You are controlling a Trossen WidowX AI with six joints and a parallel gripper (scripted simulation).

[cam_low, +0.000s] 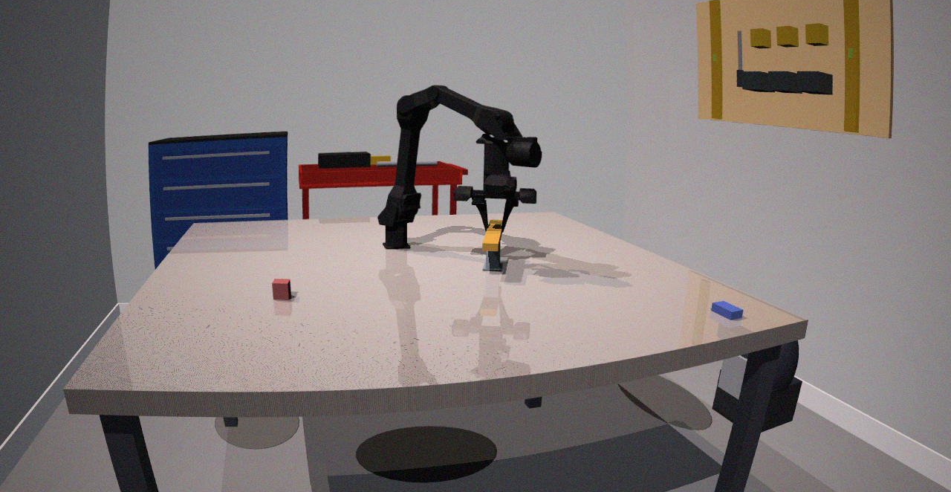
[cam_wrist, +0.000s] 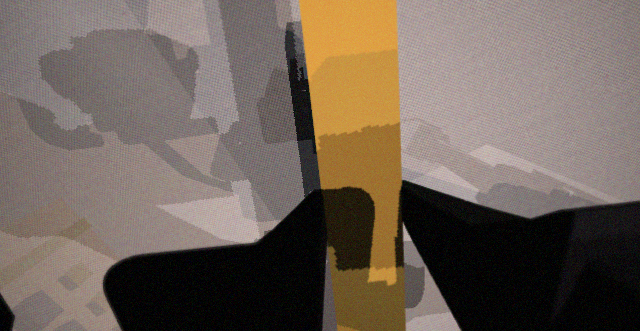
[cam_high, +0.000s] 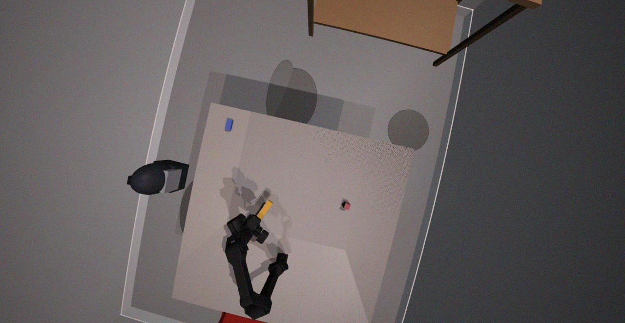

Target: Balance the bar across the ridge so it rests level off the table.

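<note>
Right now my gripper tip is 30 mm short of the yellow bar and 10 mm to the left of it. From my gripper tip the other things lie so: flat blue block 500 mm ahead, 310 mm to the left, 70 mm below; then small red cube 500 mm to the right, 190 mm ahead, 60 mm below.
</note>
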